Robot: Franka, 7 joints.
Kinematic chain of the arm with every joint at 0, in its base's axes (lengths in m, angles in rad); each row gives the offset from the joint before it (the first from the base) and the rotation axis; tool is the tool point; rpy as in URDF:
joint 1: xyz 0 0 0.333 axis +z
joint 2: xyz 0 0 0 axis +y
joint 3: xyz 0 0 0.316 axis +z
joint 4: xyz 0.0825 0 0 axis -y
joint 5: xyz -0.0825 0 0.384 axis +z
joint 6: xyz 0 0 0 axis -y
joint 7: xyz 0.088 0 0 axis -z
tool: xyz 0 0 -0.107 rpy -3.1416 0 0
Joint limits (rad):
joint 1: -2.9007..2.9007
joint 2: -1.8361..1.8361
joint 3: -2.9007..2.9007
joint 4: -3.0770..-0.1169
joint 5: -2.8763..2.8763
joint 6: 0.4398..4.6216
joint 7: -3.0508..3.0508
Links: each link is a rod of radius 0.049 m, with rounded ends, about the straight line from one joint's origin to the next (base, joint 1, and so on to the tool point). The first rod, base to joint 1, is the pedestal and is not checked.
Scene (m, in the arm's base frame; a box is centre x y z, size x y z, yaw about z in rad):
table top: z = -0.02
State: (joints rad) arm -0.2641 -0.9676 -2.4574 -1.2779 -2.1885 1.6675 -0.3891
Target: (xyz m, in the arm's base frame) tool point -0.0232 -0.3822 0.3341
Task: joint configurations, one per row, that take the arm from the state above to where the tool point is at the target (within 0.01 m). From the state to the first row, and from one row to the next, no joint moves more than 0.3 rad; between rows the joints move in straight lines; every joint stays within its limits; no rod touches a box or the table.
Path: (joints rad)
1: -0.2900 -1.0374 -2.2794 -1.5309 -2.1770 1.7419 -0.3891
2: -0.3159 -1.1072 -2.1014 -1.7838 -2.1655 1.8163 -0.3891
3: -0.3418 -1.1770 -1.9234 -2.0368 -2.1540 1.8907 -0.3891
4: -0.3677 -1.2468 -1.7454 -2.2897 -2.1425 1.9651 -0.3891
5: -0.3936 -1.3166 -1.5674 -2.5427 -2.1310 2.0395 -0.3891
6: -0.4195 -1.3865 -1.3894 -2.7956 -2.1195 2.1139 -0.3891

